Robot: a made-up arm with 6 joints. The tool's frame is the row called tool. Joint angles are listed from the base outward. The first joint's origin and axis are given. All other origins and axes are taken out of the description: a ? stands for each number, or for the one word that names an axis. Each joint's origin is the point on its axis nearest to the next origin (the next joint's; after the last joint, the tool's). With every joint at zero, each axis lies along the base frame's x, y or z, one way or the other. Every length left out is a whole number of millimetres.
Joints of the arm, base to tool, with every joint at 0 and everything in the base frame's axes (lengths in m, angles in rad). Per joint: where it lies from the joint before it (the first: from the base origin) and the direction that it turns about. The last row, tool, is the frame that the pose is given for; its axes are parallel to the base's.
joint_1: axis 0 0 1 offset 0.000 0.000 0.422
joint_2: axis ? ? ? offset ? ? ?
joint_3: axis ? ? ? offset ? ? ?
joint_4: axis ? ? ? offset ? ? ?
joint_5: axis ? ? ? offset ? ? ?
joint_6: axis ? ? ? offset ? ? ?
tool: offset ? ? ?
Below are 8 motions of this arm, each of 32 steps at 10 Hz.
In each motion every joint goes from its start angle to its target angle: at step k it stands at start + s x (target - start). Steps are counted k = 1, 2, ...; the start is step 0. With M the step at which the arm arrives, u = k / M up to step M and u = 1 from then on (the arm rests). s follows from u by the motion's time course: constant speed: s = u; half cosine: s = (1 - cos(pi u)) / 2; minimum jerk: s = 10 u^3 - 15 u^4 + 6 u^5.
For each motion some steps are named. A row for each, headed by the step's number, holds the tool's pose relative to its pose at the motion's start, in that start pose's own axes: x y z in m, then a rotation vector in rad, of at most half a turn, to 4 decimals.
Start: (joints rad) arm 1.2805 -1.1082 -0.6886 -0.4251 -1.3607 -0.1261
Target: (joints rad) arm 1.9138 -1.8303 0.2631 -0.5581 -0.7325 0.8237
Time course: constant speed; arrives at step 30
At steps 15, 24, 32:
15: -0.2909 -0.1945 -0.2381 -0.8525 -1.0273 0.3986
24: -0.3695 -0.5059 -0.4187 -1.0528 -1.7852 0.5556
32: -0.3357 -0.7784 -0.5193 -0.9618 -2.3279 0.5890

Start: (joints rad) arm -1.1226 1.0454 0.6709 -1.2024 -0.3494 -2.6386
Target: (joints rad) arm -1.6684 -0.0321 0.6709 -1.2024 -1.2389 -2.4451
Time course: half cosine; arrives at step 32
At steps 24, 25, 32:
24: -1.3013 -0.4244 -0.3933 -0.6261 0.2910 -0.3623
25: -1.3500 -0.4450 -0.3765 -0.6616 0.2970 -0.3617
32: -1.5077 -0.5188 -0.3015 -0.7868 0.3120 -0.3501

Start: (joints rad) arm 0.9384 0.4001 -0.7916 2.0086 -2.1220 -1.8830
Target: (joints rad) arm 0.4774 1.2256 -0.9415 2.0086 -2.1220 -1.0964
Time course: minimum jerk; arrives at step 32
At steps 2, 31, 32:
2: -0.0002 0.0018 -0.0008 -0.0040 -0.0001 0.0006
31: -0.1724 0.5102 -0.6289 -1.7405 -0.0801 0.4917
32: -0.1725 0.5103 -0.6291 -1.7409 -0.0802 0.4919

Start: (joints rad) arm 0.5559 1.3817 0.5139 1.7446 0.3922 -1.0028
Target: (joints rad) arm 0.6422 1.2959 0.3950 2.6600 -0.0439 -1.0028
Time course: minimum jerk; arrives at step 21
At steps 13, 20, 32:
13: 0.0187 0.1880 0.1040 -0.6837 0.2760 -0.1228
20: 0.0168 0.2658 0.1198 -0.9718 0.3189 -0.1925
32: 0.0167 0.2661 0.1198 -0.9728 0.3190 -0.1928

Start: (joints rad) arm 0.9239 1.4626 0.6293 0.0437 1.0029 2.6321
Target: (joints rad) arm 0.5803 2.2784 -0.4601 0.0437 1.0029 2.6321
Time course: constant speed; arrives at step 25
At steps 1, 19, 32:
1: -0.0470 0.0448 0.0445 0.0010 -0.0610 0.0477
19: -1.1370 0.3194 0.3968 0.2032 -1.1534 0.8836
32: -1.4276 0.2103 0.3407 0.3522 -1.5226 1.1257

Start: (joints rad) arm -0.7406 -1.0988 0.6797 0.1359 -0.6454 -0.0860
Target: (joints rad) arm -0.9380 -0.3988 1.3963 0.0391 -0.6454 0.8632
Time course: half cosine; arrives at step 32
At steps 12, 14, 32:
12: 0.2278 0.0804 -0.0265 -0.3239 -0.0061 -0.0087
14: 0.2955 0.1012 -0.0452 -0.4224 -0.0074 -0.0116
32: 0.6846 0.1775 -0.2672 -1.0503 -0.0095 -0.0325

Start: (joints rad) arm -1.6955 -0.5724 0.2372 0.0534 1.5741 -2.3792
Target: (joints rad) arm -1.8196 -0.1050 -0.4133 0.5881 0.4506 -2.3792
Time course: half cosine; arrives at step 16
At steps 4, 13, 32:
4: -0.1060 -0.0512 0.0422 -0.0055 -0.1753 -0.2924
13: -0.6868 -0.1364 0.1281 -0.0753 -1.0561 -1.8235
32: -0.7462 -0.1287 0.1229 -0.0835 -1.1384 -1.9939

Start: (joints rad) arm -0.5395 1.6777 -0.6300 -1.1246 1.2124 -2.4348
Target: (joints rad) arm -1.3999 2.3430 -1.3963 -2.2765 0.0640 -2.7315
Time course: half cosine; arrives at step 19
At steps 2, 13, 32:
2: 0.0033 0.0071 0.0192 -0.0010 -0.0829 0.0022
13: -0.0396 0.1747 0.2326 0.0446 -2.0574 0.5358
32: -0.0102 0.2067 0.2298 -0.0249 -2.3965 0.9170

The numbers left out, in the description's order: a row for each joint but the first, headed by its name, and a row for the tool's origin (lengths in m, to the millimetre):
joint_2: axis 0 1 0, xyz 0.000 0.000 0.000
joint_3: axis 0 -1 0, xyz 0.000 0.000 1.107
joint_4: axis -1 0 0, xyz 0.627 0.000 0.000
joint_5: axis 0 -1 0, xyz 0.000 -0.184 0.000
joint_6: axis -1 0 0, xyz 0.000 0.000 0.000
tool: xyz 0.000 0.000 0.000

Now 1 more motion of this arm.
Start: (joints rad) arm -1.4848 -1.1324 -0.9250 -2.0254 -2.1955 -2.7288
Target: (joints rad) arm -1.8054 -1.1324 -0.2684 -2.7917 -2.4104 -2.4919
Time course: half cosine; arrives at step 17
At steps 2, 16, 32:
2: 0.0090 -0.0051 -0.0152 -0.0417 -0.0053 -0.0074
16: 0.3602 -0.1919 -0.3543 -1.0949 -0.4420 -0.2433
32: 0.3643 -0.1933 -0.3562 -1.1024 -0.4481 -0.2461

